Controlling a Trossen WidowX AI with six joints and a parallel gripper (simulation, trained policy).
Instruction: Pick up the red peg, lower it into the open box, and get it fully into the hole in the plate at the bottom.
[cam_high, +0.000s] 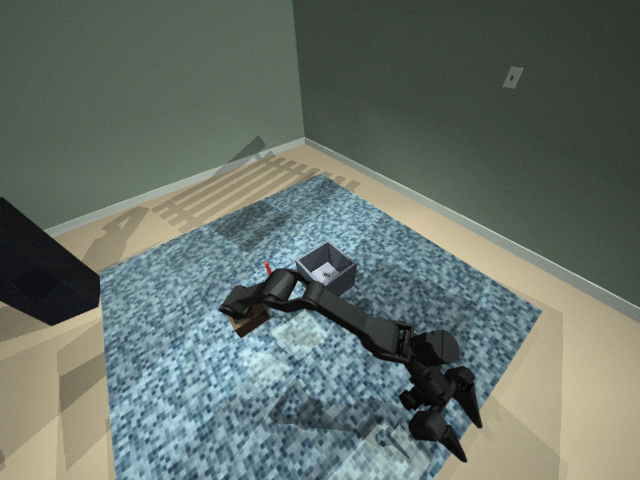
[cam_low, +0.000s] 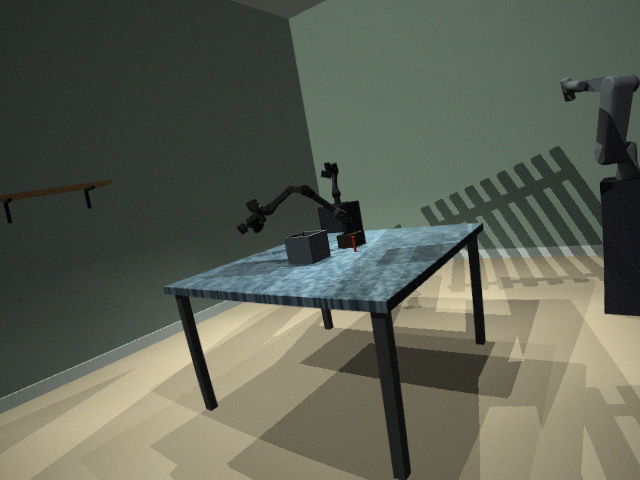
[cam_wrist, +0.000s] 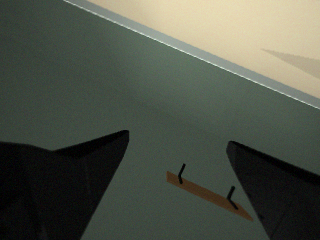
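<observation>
Now: the red peg 170 mm behind my gripper tip, 730 mm to the left of it and 150 mm below it. From my gripper tip the other things lie so: light grey plate 10 mm ahead, 570 mm to the left, 150 mm below.
</observation>
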